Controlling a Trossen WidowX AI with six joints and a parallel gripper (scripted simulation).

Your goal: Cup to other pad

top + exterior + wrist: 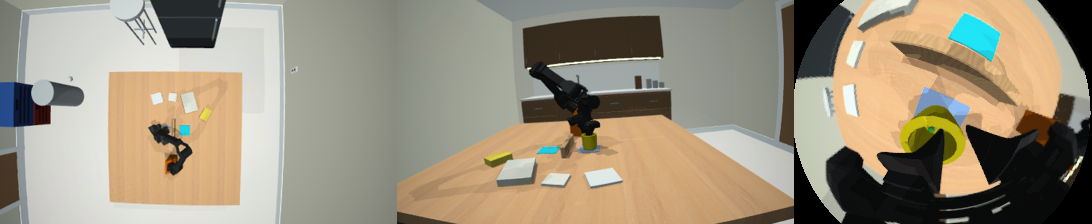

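My gripper tip is now 2 cm to the right of the olive-yellow cup and 2 cm short of it. Also, from my gripper tip: cyan pad (19 cm to the right, 5 cm below, 4 cm ahead); low wooden bar (9 cm to the right, 3 cm ahead, 2 cm below); grey tray (30 cm ahead, 21 cm to the right, 3 cm below).
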